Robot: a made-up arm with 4 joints. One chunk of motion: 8 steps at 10 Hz.
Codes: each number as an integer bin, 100 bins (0 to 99) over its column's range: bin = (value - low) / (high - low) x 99, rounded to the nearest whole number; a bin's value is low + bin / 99 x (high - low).
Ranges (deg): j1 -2..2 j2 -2..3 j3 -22..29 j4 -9..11
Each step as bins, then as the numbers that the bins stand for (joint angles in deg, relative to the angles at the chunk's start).
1 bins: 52 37 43 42
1 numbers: 0.10 -0.13 0.15 -0.52
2 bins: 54 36 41 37
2 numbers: 0.18 -0.18 -0.88 -1.53
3 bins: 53 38 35 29
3 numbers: 0.14 -0.08 -3.97 -3.14
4 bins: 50 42 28 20
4 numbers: 0.02 0.12 -7.58 -4.96
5 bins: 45 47 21 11
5 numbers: -0.18 0.37 -11.18 -6.78
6 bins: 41 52 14 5
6 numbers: -0.34 0.63 -14.79 -7.99
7 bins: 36 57 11 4
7 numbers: -0.55 0.88 -16.33 -8.19
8 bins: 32 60 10 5
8 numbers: -0.71 1.03 -16.85 -7.99
